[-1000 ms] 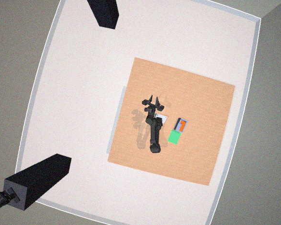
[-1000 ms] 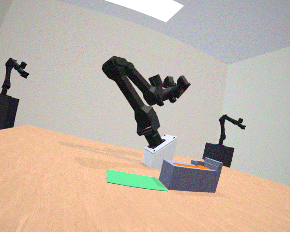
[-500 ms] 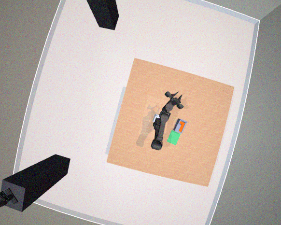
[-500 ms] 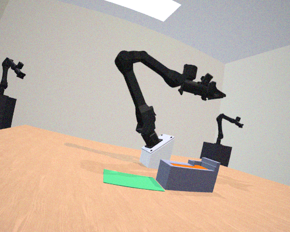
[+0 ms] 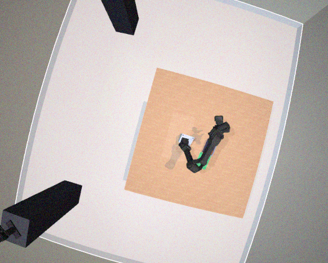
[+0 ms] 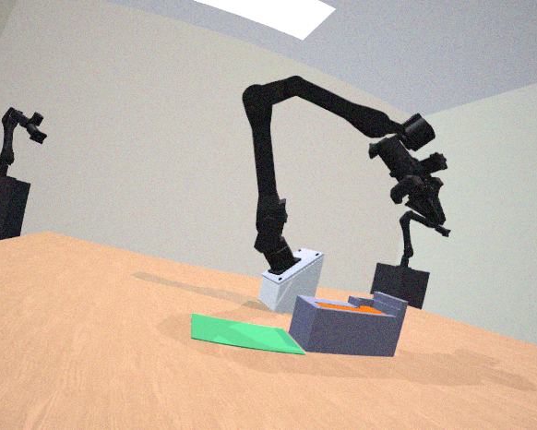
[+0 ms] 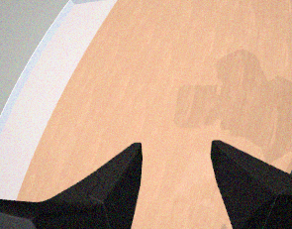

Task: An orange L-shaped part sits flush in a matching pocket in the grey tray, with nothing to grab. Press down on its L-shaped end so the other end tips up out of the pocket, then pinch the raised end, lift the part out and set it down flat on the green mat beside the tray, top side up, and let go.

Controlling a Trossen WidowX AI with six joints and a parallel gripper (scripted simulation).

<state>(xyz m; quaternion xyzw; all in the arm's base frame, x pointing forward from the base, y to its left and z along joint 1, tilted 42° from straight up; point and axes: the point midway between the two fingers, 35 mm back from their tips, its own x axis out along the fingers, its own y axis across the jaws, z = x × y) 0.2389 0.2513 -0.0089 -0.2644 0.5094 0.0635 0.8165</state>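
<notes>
Now: the orange L-shaped part 20 cm to the right of my gripper tip, 19 cm below it and 3 cm ahead of it. Also, from my gripper tip: green mat: 37 cm to the right, 26 cm below.
</notes>
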